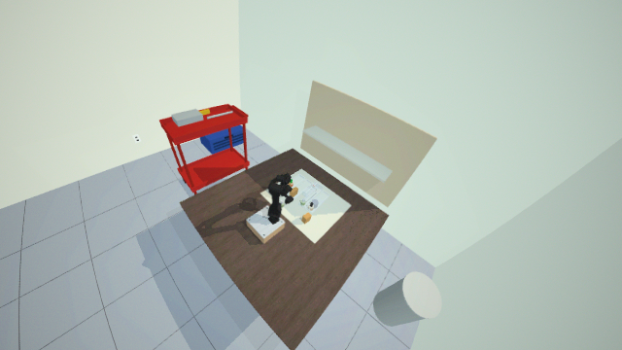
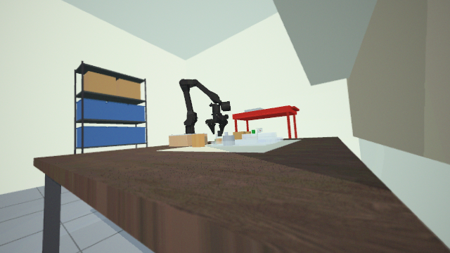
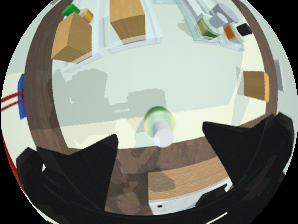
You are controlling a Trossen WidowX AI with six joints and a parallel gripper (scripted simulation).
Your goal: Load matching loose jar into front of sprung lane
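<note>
Right now the grey cylinder is 22 cm ahead of my gripper tip, 17 cm to the right of it and 4 cm below it. From my gripper tip the other things lie so: clear sprung lane (30 cm ahead, 5 cm to the right, 5 cm below).
</note>
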